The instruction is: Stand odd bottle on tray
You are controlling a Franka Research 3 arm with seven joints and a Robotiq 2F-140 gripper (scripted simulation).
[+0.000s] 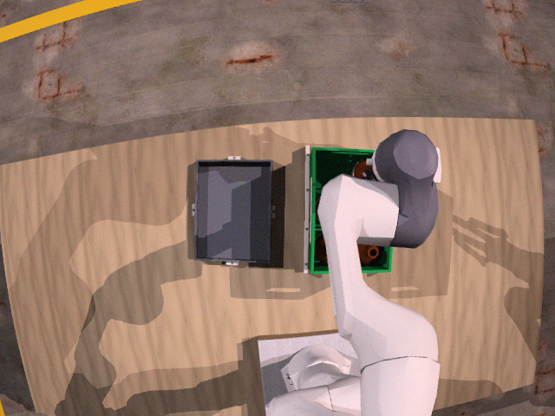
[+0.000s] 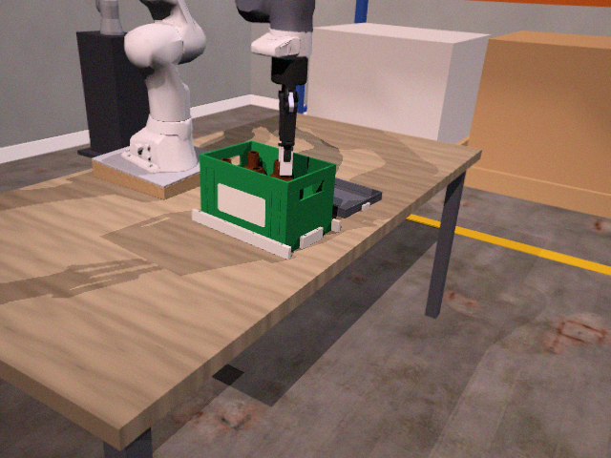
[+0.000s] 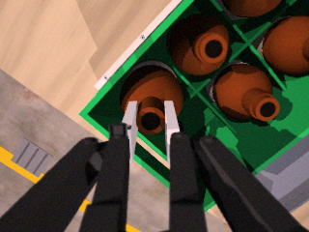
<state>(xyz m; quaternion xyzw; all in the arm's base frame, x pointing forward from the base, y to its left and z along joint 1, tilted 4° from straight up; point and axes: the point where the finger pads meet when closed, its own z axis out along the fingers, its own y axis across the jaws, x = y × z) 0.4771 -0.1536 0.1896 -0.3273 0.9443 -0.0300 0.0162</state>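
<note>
My hand is 9 cm above the brown bottle. Also, from my hand: dark grey tray 5 cm behind, 33 cm to the left, 20 cm below; then green crate 8 cm behind, 5 cm to the left, 12 cm below.
</note>
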